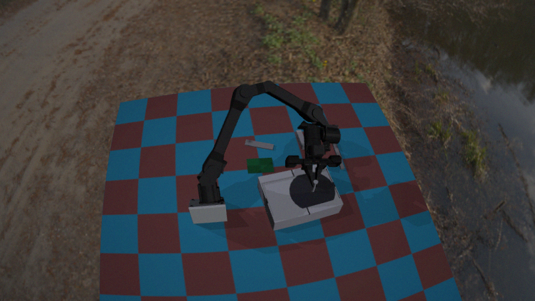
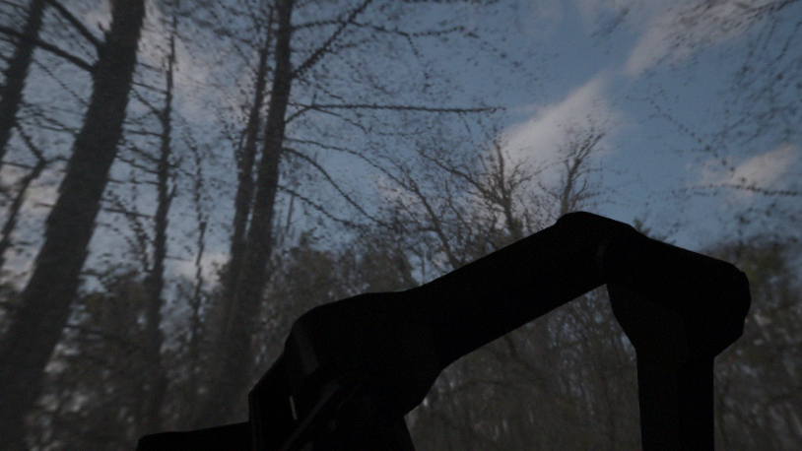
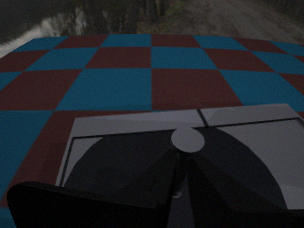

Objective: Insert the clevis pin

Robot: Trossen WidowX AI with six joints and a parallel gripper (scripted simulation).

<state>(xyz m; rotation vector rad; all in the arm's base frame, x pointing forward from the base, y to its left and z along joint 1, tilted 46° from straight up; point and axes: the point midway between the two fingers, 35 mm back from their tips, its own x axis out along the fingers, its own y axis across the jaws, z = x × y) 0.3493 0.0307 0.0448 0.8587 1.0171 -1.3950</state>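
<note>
Right now my gripper tip is 10 mm above the steel clevis pin. The rest, counted from my gripper tip: steel tray 40 mm behind, 10 mm to the left, 50 mm below; flat green piece 160 mm behind, 170 mm to the left, 90 mm below; dark round disc 10 mm to the left, 30 mm below.
</note>
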